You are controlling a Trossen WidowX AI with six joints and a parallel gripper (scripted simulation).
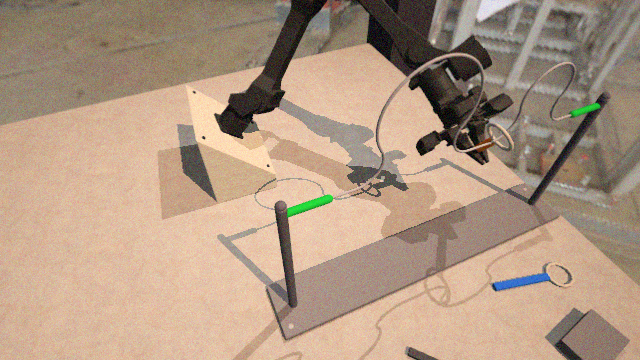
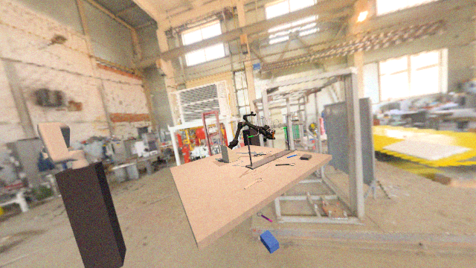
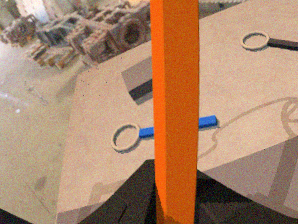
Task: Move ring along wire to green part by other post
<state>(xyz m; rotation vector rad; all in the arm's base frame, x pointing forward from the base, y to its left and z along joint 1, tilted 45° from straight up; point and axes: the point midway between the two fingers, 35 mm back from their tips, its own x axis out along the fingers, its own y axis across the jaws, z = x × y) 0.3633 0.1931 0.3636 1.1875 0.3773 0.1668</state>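
Right now my gripper tip is 8 cm below the orange-handled ring, 3 cm to the left of it and 1 cm short of it. Round my gripper tip: dark-handled ring (26 cm ahead, 21 cm to the right, 18 cm below); blue-handled ring (19 cm ahead, 18 cm below, 5 cm to the left); grey block (32 cm ahead, 18 cm below, 3 cm to the left).
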